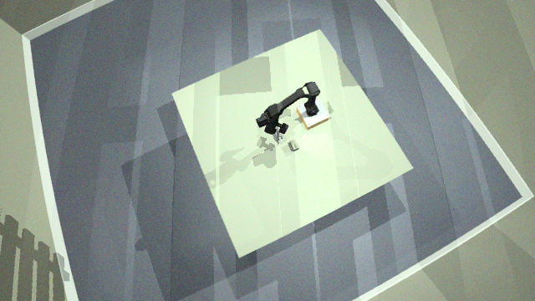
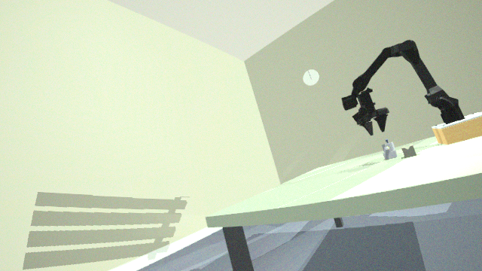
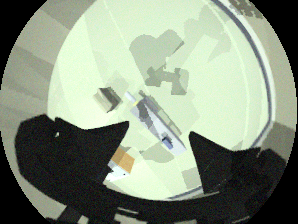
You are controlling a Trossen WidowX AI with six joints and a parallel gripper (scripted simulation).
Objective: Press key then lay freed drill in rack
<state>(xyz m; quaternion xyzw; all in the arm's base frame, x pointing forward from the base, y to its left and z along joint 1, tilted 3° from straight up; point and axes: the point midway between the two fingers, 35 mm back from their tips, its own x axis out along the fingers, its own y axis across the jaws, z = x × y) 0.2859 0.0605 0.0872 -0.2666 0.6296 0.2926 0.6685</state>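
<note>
My gripper tip is 2 cm past the drill, 2 cm to the right of it and 7 cm above it. Round my gripper tip: blue key: 2 cm behind, 6 cm to the right, 7 cm below; grey rack: 11 cm behind, 12 cm to the left, 10 cm below; drill fixture: 2 cm behind, 4 cm to the right, 8 cm below.
</note>
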